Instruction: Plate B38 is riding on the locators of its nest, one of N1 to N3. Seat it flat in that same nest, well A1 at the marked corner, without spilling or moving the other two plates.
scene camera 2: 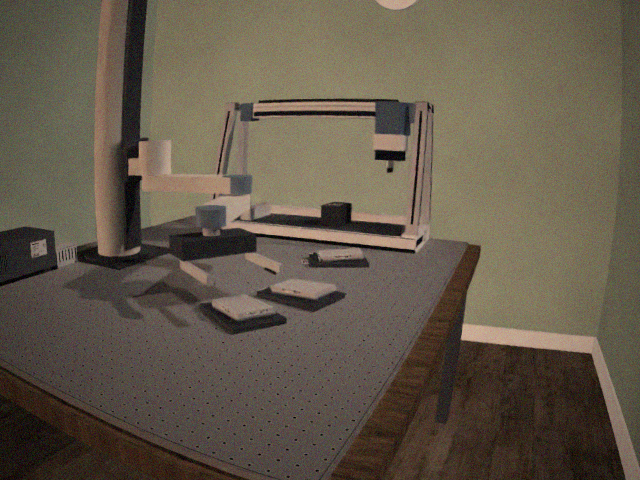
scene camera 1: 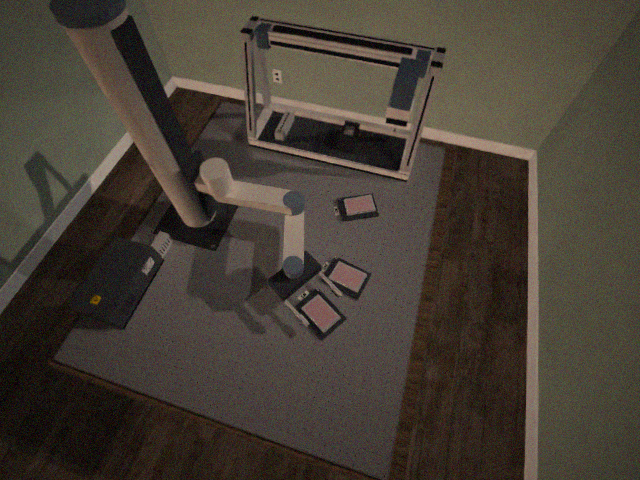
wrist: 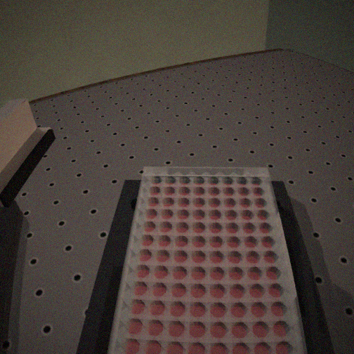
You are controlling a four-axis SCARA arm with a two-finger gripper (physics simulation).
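Note:
Three pink-welled plates sit on dark nests: the nearest plate [scene camera 1: 320,312] [scene camera 2: 242,307] [wrist: 200,265], a middle plate [scene camera 1: 348,277] [scene camera 2: 303,288] and a far plate [scene camera 1: 359,205] [scene camera 2: 338,254]. Their names and the nest numbers cannot be read. In the wrist view the nearest plate fills the lower middle, lengthwise over its nest [scene camera 2: 258,325] [wrist: 110,280]; its near end is cut off and its tilt is unclear. My gripper [scene camera 1: 324,310] [scene camera 2: 245,276] is open and empty, above the nearest plate. One finger shows at the wrist view's left; the other does not show there.
A gantry frame [scene camera 1: 330,161] [scene camera 2: 330,236] stands at the back with a dark block [scene camera 1: 351,128] [scene camera 2: 336,212] inside. The arm's column [scene camera 1: 149,124] [scene camera 2: 111,129] and a dark box [scene camera 1: 118,279] [scene camera 2: 25,253] stand at the left. The middle nest is close beside one finger.

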